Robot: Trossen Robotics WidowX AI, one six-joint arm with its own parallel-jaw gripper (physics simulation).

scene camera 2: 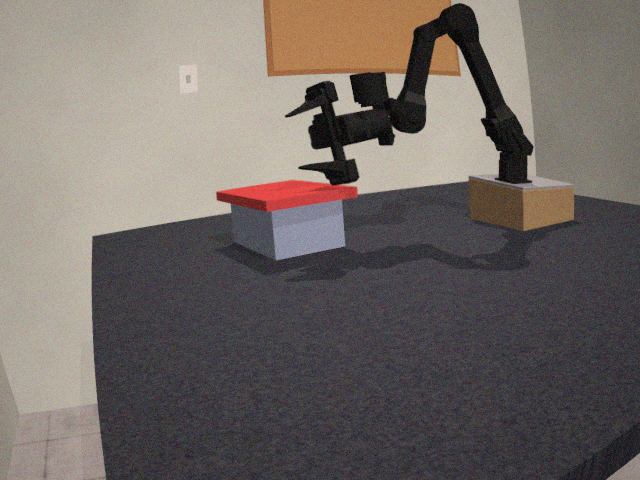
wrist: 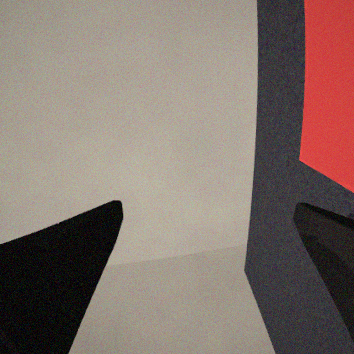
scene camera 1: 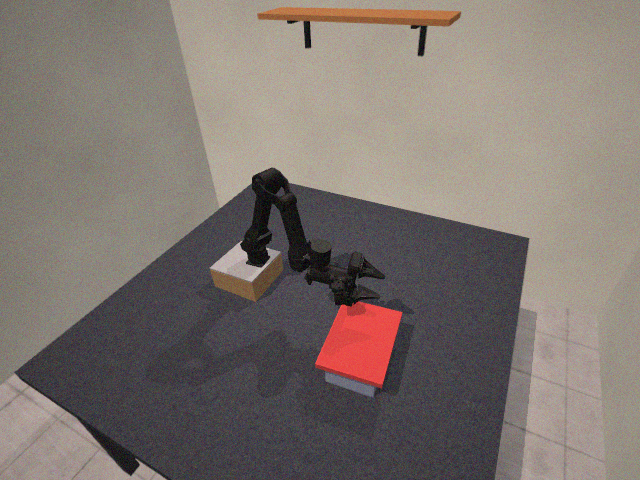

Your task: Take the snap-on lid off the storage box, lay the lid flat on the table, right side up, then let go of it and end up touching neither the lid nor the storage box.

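The red lid (scene camera 1: 363,341) (scene camera 2: 289,194) (wrist: 330,90) lies flat on top of the blue-grey storage box (scene camera 1: 351,383) (scene camera 2: 309,232) and overhangs its walls. The box stands upright on the dark table. My gripper (scene camera 1: 381,287) (scene camera 2: 293,142) (wrist: 208,210) is open with nothing between its fingers. It points nearly level, one finger above the other, beside the lid's far end in scene camera 1. In scene camera 2 the lower finger is a little above the lid's height and no contact shows. In the wrist view the lid is at the upper right, beyond the right finger.
The arm's base stands on a wooden block (scene camera 1: 236,283) (scene camera 2: 547,207) with a pale top, on the dark table (scene camera 1: 465,268) (scene camera 2: 361,351). An orange shelf (scene camera 1: 361,16) is high on the wall. An orange board (scene camera 2: 356,38) and a white switch plate (scene camera 2: 188,85) are on the wall behind.
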